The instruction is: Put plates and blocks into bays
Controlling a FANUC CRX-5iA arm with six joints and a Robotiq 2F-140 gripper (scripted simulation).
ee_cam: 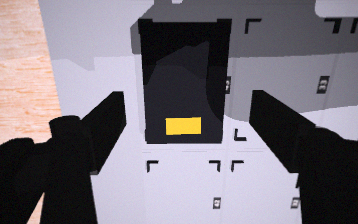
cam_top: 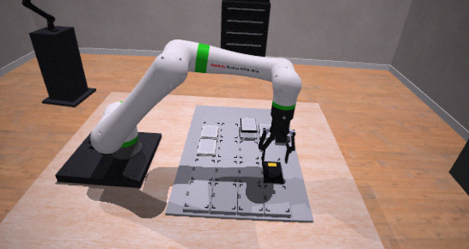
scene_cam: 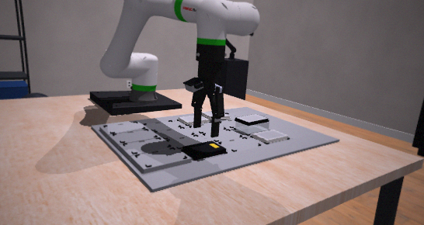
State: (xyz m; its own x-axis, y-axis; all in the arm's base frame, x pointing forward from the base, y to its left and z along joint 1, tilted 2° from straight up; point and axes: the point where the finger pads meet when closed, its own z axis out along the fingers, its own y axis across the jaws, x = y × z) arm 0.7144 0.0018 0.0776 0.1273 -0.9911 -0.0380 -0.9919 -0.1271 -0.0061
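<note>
My gripper is now 310 mm to the right of the sealed 96-well plate, 150 mm past it and 50 mm above it. The rest, counted from my hand: pale 96-well plate: 340 mm behind, 120 mm to the left, 90 mm below; bay label 33: 150 mm behind, 100 mm below, 20 mm to the right; white plate: 350 mm behind, 240 mm to the left, 80 mm below.
</note>
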